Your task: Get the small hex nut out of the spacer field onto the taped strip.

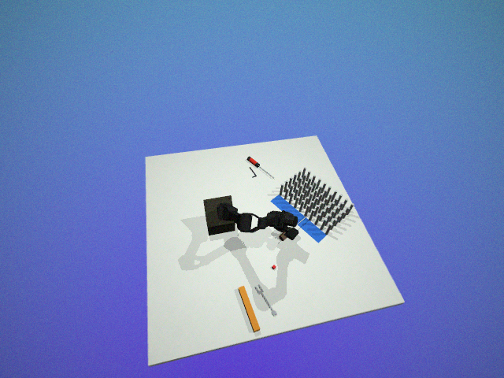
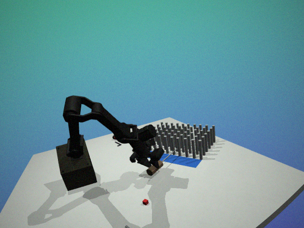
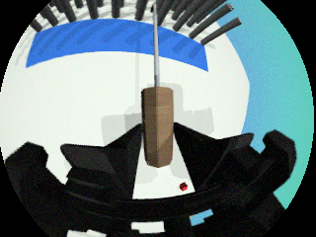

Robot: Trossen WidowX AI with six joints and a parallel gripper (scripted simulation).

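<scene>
My gripper tip is 120 mm to the right of the blue taped strip, 110 mm short of it and 40 mm above it. The rest, counted from my gripper tip: grey rod tool (90 mm ahead, 60 mm to the left); then grey wrench (340 mm to the right, 190 mm behind, 30 mm below); then small red cube (170 mm to the right, 110 mm behind, 30 mm below).
</scene>
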